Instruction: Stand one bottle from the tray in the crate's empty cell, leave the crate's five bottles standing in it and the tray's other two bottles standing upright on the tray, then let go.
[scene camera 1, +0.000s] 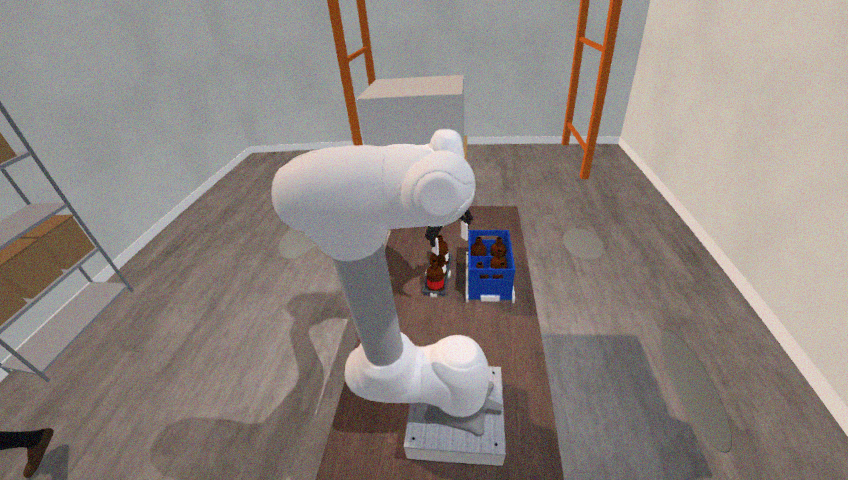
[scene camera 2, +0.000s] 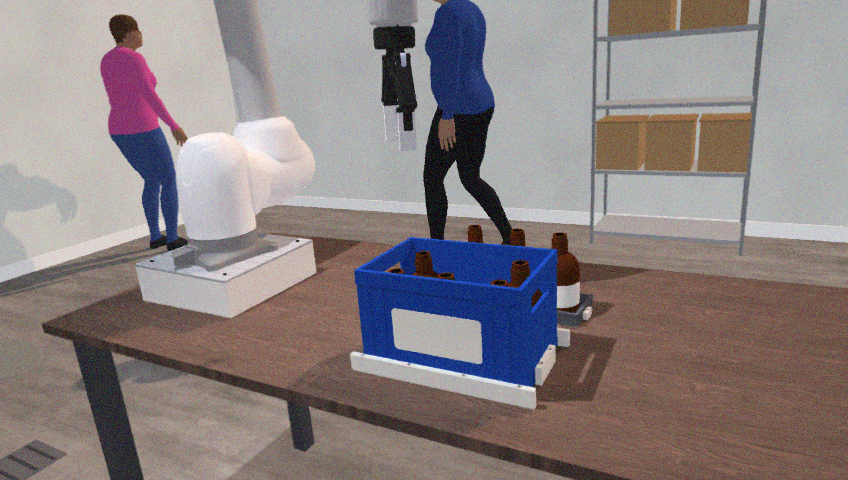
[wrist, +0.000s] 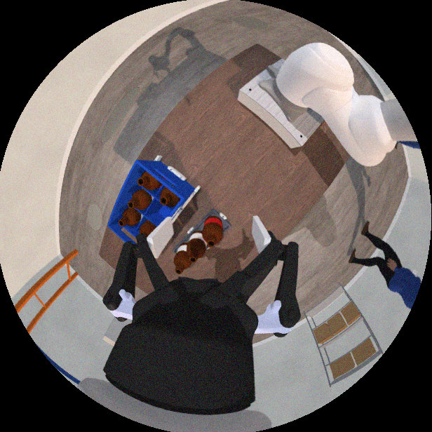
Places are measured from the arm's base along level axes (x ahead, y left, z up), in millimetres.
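Where they show: gripper, fingertip midpoint: (scene camera 1: 450, 245) (scene camera 2: 400, 145); arm's base, link origin: (scene camera 1: 459, 402) (scene camera 2: 226, 253).
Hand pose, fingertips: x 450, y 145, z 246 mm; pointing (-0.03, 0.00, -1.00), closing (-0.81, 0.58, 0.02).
Observation:
Each offset is from my fingertips to the centre of the thing. Level surfaces: height alone.
The blue crate {dx +215, dy -118, dz -246 mm} (scene camera 1: 490, 287) (scene camera 2: 374, 309) (wrist: 182, 193) stands upright with five brown bottles in it. In the wrist view its empty cell (wrist: 156, 211) is the middle one of the row beside the tray. The dark tray (scene camera 1: 426, 290) (scene camera 2: 576, 319) holds three upright bottles in a row: a red-labelled bottle {dx +94, dy +100, dz -252 mm} (scene camera 1: 435, 280) (wrist: 213, 230) nearest the robot base, a middle bottle {dx +185, dy +115, dz -252 mm} (scene camera 2: 517, 236) (wrist: 198, 247) and a white-labelled far bottle {dx +269, dy +126, dz -252 mm} (scene camera 2: 565, 270) (wrist: 182, 260). My gripper (scene camera 1: 450, 238) (scene camera 2: 399, 132) (wrist: 211, 224) is open and empty, pointing down, high above the tray area.
White rails {dx +236, dy -214, dz -319 mm} (scene camera 2: 440, 378) border the crate on the brown table {dz -334 mm} (scene camera 2: 684, 356). The arm's white base (scene camera 1: 455, 443) (scene camera 2: 184, 291) stands at the table's other end. A person in blue (scene camera 2: 461, 65) and one in pink (scene camera 2: 130, 89) stand beyond the table, by a shelf unit (scene camera 2: 672, 102).

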